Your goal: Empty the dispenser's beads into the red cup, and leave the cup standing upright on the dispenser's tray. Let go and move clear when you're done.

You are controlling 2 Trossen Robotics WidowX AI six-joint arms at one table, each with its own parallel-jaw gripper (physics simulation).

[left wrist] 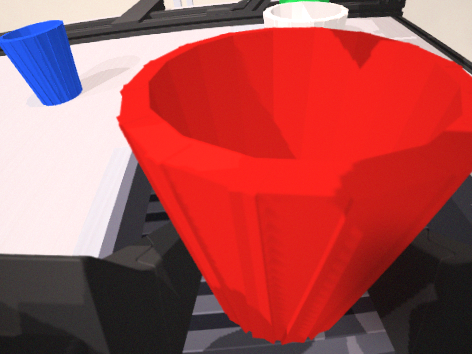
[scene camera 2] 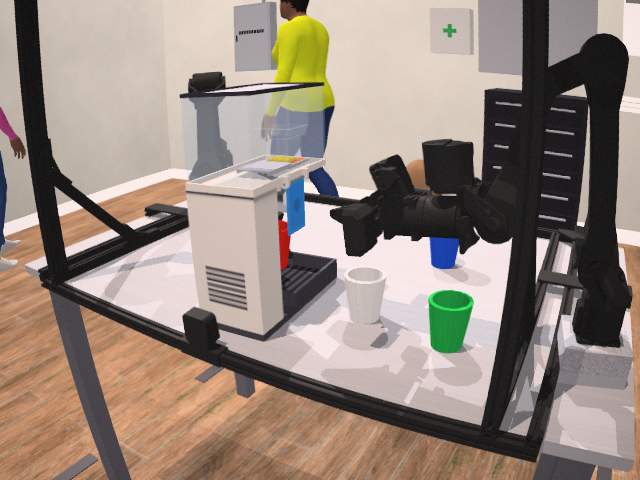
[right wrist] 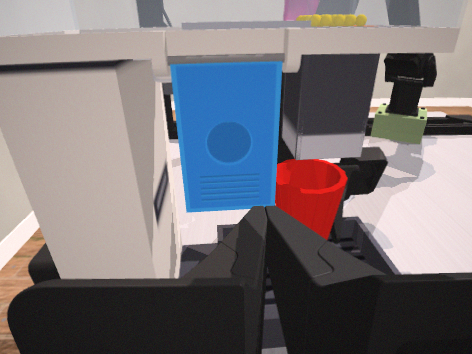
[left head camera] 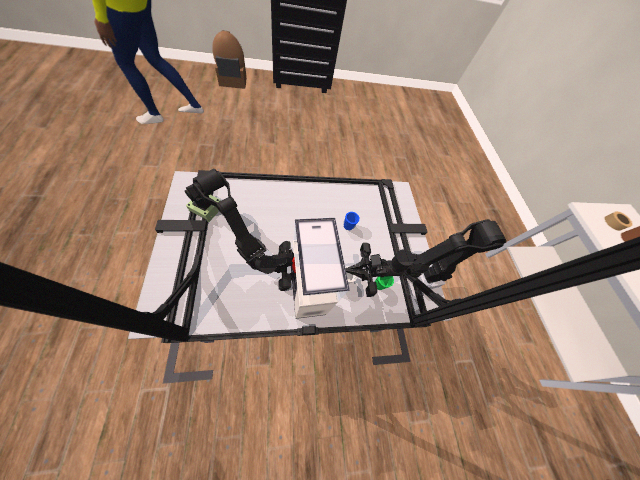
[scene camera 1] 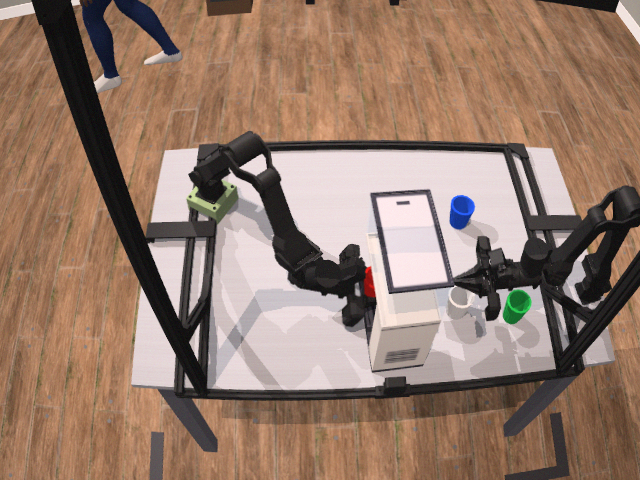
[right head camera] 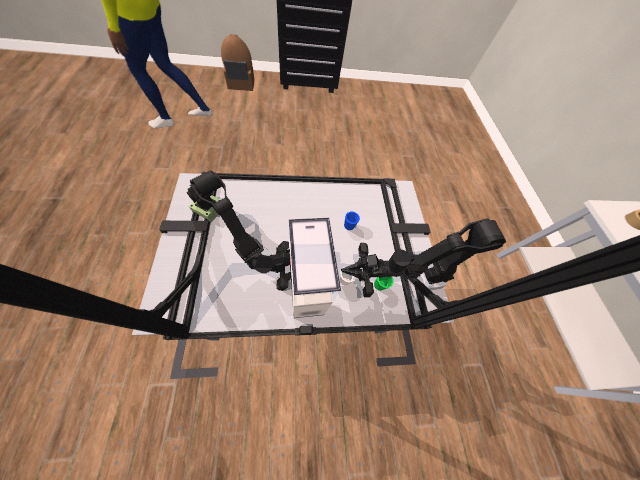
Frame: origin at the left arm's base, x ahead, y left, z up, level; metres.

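Seen in the pictures: left gripper, between the fingertips: (scene camera 2: 283, 262); right gripper, between the fingertips: (scene camera 2: 330, 213) (right wrist: 264, 217) (right head camera: 341, 270); left arm's base, origin of its link: (right wrist: 401, 111) (left head camera: 203, 202) (scene camera 1: 211, 191); right arm's base, origin of its link: (scene camera 2: 596, 334) (left head camera: 431, 274) (scene camera 1: 587, 292) (right head camera: 432, 275).
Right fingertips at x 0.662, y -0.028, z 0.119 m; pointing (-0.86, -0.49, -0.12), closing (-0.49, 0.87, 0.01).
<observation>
Pixels of each thing's middle, then the offset from my right fingertips to it. "spot": a spot on its surface instead.
- cream dispenser, middle of its body: (right wrist: 253, 108) (scene camera 2: 270, 197) (scene camera 1: 400, 279) (left head camera: 313, 268) (right head camera: 309, 268) dx -0.098, dy -0.055, dz +0.010 m
- blue flap, a spot on its surface: (right wrist: 229, 100) (scene camera 2: 296, 191) spot: dx -0.038, dy -0.037, dz +0.030 m
- red cup, middle of its body: (left wrist: 286, 205) (right wrist: 305, 207) (scene camera 2: 273, 246) (scene camera 1: 376, 285) dx -0.158, dy -0.028, dz -0.097 m
- dark slatted tray, a spot on its surface: (scene camera 2: 325, 266) spot: dx -0.105, dy +0.048, dz -0.134 m
- white cup, middle of its body: (left wrist: 302, 56) (scene camera 2: 365, 296) (scene camera 1: 458, 303) (right head camera: 346, 277) (left head camera: 347, 276) dx +0.033, dy +0.041, dz -0.134 m
- green cup, middle of its body: (scene camera 2: 448, 322) (left wrist: 303, 12) (scene camera 1: 515, 308) (right head camera: 382, 282) (left head camera: 382, 282) dx +0.174, dy +0.094, dz -0.134 m
- blue cup, middle of its body: (left wrist: 47, 64) (scene camera 2: 444, 247) (scene camera 1: 460, 213) (right head camera: 350, 221) (left head camera: 350, 222) dx -0.062, dy +0.294, dz -0.134 m
The cream dispenser (scene camera 1: 405, 341) (scene camera 2: 232, 248) (right wrist: 90, 175) has yellow beads (right wrist: 340, 20) (scene camera 2: 283, 159) in its clear hopper and a blue flap (right wrist: 229, 100) (scene camera 2: 295, 206) at its side. My left gripper (left wrist: 275, 215) is shut on the red cup (right wrist: 310, 200) (scene camera 2: 283, 245) (scene camera 1: 369, 284), upright at the dark slatted tray (scene camera 2: 325, 266); whether its base touches the tray is unclear. No beads show on the visible inner wall; its bottom is hidden. My right gripper (right wrist: 264, 217) (scene camera 1: 455, 280) (scene camera 2: 336, 212) is shut and empty, with its tips short of the flap.
A white cup (scene camera 1: 459, 303) (scene camera 2: 364, 297) stands below my right gripper. A green cup (scene camera 1: 516, 307) (scene camera 2: 448, 322) is farther right, and a blue cup (scene camera 1: 461, 211) (left wrist: 47, 65) stands farther back. A black frame (scene camera 1: 382, 146) borders the table.
</observation>
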